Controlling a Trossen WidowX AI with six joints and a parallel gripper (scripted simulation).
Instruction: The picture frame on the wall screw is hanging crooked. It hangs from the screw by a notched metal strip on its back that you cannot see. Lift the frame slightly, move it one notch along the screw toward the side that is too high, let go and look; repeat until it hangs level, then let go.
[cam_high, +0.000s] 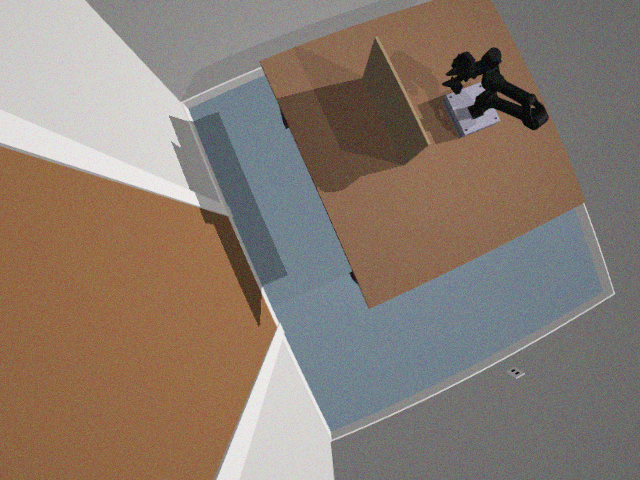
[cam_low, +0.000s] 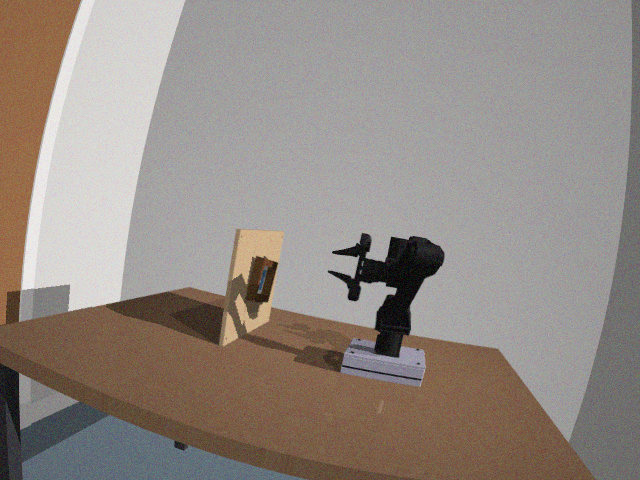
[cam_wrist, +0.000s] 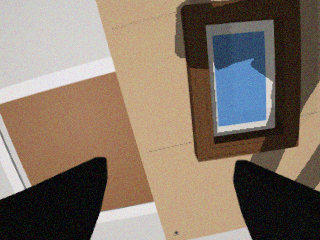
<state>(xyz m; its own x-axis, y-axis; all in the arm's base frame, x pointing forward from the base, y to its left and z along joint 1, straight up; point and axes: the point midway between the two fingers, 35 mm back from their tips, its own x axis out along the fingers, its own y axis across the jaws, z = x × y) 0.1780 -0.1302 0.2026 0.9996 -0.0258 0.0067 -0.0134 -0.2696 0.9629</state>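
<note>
Now: gripper tip 190 mm short of the picture frame, 90 mm above it and 10 mm to the right of it. Also, from my gripper tip: wall panel: 200 mm ahead, 100 mm below, 10 mm to the right.
</note>
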